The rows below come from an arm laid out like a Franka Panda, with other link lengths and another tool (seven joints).
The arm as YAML. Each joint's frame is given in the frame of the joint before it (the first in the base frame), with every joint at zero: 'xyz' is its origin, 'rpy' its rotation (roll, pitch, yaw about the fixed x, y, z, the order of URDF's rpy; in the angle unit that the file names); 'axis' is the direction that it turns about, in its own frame. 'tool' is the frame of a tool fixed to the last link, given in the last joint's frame.
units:
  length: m
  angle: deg
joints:
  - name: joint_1
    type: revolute
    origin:
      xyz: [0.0, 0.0, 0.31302]
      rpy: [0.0, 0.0, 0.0]
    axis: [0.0, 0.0, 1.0]
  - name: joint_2
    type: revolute
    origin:
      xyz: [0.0, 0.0, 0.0]
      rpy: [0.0, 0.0, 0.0]
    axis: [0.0, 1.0, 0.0]
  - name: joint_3
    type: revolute
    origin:
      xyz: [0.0, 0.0, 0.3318]
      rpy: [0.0, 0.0, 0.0]
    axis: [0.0, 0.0, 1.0]
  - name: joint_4
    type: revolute
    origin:
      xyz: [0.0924, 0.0, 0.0]
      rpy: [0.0, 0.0, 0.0]
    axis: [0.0, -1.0, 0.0]
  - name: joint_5
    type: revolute
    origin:
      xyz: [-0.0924, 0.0, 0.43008]
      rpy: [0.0, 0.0, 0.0]
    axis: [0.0, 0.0, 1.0]
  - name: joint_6
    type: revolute
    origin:
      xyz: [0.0, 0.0, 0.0]
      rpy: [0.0, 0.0, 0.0]
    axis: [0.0, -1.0, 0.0]
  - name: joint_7
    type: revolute
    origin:
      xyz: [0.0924, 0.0, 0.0]
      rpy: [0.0, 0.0, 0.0]
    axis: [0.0, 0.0, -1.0]
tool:
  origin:
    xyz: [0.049, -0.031, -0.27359]
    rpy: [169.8, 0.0, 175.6]
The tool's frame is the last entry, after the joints.
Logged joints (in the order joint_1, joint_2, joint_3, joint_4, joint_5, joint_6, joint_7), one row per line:
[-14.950 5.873 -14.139 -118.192 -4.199 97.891 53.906]
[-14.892 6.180 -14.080 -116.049 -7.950 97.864 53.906]
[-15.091 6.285 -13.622 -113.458 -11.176 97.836 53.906]
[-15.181 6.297 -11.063 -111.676 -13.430 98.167 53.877]
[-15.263 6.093 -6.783 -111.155 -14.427 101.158 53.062]
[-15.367 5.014 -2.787 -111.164 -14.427 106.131 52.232]
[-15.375 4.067 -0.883 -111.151 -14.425 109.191 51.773]
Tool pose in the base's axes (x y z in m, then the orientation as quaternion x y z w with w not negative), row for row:
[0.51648 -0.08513 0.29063 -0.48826 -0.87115 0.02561 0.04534]
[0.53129 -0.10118 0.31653 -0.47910 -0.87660 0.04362 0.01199]
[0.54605 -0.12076 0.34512 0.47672 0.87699 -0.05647 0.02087]
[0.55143 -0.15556 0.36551 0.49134 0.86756 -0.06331 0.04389]
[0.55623 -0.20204 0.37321 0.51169 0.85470 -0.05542 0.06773]
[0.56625 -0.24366 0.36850 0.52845 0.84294 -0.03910 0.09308]
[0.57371 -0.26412 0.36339 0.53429 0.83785 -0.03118 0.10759]
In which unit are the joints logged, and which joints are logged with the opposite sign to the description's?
The joints are logged in degrees. Opposite sign: joint_2, joint_3.
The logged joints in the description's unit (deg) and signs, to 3 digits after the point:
[-14.950 -5.873 14.139 -118.192 -4.199 97.891 53.906]
[-14.892 -6.180 14.080 -116.049 -7.950 97.864 53.906]
[-15.091 -6.285 13.622 -113.458 -11.176 97.836 53.906]
[-15.181 -6.297 11.063 -111.676 -13.430 98.167 53.877]
[-15.263 -6.093 6.783 -111.155 -14.427 101.158 53.062]
[-15.367 -5.014 2.787 -111.164 -14.427 106.131 52.232]
[-15.375 -4.067 0.883 -111.151 -14.425 109.191 51.773]

